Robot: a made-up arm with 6 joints. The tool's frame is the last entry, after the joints. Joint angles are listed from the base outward.
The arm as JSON. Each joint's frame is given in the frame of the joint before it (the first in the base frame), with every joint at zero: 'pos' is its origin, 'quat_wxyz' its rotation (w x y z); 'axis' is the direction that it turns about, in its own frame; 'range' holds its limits. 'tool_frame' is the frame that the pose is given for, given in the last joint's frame.
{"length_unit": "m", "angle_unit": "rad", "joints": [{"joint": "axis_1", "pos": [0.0, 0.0, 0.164], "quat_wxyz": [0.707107, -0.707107, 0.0, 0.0], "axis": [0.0, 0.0, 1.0], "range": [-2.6, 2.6]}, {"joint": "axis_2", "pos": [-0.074, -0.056, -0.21], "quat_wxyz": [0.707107, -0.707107, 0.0, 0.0], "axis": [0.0, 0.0, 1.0], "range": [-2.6, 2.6]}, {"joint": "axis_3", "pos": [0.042, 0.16, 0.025], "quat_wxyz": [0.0, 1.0, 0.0, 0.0], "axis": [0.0, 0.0, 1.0], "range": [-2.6, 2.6]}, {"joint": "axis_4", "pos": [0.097, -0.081, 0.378], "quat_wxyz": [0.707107, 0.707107, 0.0, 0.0], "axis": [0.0, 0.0, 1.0], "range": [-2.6, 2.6]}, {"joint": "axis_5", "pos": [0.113, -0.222, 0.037], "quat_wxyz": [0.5, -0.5, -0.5, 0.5], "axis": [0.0, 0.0, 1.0], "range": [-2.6, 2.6]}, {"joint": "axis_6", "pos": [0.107, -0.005, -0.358], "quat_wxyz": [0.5, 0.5, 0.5, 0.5], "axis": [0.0, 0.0, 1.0], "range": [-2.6, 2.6]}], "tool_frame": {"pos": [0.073, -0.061, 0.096], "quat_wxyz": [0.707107, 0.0, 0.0, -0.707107]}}
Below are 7 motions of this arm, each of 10 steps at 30 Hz.
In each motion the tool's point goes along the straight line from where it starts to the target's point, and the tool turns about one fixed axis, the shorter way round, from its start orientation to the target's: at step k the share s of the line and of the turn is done. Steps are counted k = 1, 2, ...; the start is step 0. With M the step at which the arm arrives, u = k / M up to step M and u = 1 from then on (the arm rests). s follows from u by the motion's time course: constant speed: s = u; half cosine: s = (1 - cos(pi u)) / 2; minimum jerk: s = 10 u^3 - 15 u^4 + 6 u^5.
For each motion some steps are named. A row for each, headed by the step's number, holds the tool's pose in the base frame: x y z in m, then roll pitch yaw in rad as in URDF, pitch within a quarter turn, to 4 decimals.
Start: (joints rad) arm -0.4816 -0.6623 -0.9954 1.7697 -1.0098 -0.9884
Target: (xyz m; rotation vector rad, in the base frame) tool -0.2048 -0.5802 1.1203 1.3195 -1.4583 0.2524
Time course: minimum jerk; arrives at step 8
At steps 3, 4, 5, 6, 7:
3: -0.3471 -0.6150 1.0837 2.3523 -0.9151 -1.4148
4: -0.3030 -0.6042 1.0950 2.3172 -0.9166 -1.3489
5: -0.2588 -0.5934 1.1064 2.2819 -0.9168 -1.2828
6: -0.2251 -0.5852 1.1151 2.2550 -0.9159 -1.2324
7: -0.2080 -0.5810 1.1195 2.2414 -0.9152 -1.2068

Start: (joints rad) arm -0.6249 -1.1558 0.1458 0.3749 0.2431 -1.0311
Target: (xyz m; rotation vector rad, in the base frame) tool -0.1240 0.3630 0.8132 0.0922 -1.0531 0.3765
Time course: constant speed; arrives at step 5
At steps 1, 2, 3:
1: -0.0823 0.3509 0.8414 -0.0219 -1.0084 0.3544
2: -0.0927 0.3539 0.8343 -0.0662 -1.0173 0.3974
3: -0.1031 0.3569 0.8273 -0.1119 -1.0252 0.4417

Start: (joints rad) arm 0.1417 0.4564 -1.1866 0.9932 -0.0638 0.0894
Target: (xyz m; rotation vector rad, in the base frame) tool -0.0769 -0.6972 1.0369 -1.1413 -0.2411 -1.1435
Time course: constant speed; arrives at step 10
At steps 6, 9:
6: -0.0751 -0.7235 1.0317 -0.7085 -0.8399 -1.0192
9: -0.0765 -0.7038 1.0356 -0.8621 -0.7590 -0.9348

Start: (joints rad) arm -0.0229 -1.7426 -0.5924 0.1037 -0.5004 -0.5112
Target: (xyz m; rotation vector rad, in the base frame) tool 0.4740 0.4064 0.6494 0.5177 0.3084 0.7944
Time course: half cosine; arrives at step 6
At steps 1, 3, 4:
1: 0.5058 0.3826 0.6153 0.4837 0.1229 0.7092
3: 0.4911 0.3936 0.6311 0.5305 0.1003 0.7705
4: 0.4825 0.4000 0.6403 0.5568 0.0859 0.8053

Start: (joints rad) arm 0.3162 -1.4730 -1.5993 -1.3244 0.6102 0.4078
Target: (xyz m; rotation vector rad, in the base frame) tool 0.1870 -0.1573 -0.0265 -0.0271 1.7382 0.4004
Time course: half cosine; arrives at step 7
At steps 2, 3, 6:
2: 0.1749 -0.1352 -0.0027 1.8161 1.1743 2.2498
3: 0.1779 -0.1407 -0.0086 1.8787 1.2002 2.2711
6: 0.1863 -0.1560 -0.0250 2.0905 1.2689 2.3680

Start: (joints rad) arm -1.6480 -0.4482 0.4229 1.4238 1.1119 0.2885
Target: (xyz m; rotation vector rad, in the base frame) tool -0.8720 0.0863 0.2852 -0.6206 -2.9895 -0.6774
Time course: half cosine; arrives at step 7
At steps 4, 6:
4: -0.8808 0.0589 0.2884 2.7920 -0.0944 2.7514
6: -0.8731 0.0828 0.2856 2.7253 -0.0990 2.7535

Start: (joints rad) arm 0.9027 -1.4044 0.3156 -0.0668 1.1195 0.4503
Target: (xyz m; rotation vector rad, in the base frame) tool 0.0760 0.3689 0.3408 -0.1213 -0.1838 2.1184
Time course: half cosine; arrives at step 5
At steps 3, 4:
3: 0.0737 0.3655 0.3411 -0.2003 0.0191 2.1345
4: 0.0754 0.3680 0.3409 -0.1861 0.0150 2.1269

